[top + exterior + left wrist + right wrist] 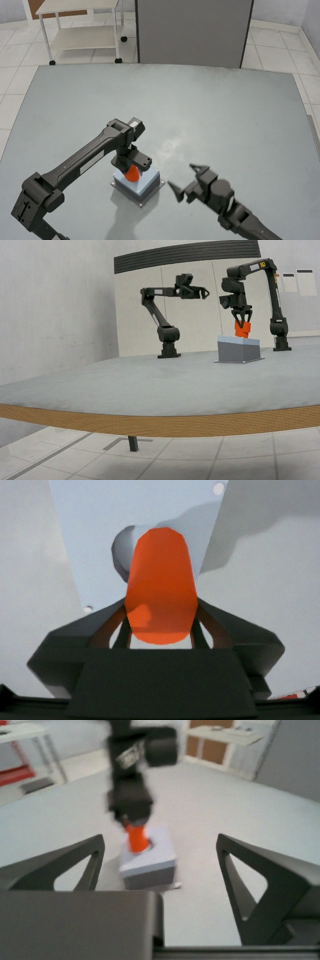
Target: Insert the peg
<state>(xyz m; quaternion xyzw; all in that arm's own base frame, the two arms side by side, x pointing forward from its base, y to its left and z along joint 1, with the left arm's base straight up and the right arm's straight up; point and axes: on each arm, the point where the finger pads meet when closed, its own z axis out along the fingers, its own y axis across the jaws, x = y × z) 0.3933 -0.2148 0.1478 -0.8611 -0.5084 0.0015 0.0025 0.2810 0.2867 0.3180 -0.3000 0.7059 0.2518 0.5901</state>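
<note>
The orange peg is 20 mm below my left hand, 10 mm to the right of it and 10 mm behind it. Also, from my left hand: light blue plate (60 mm below, 30 mm to the right, 10 mm ahead).
</note>
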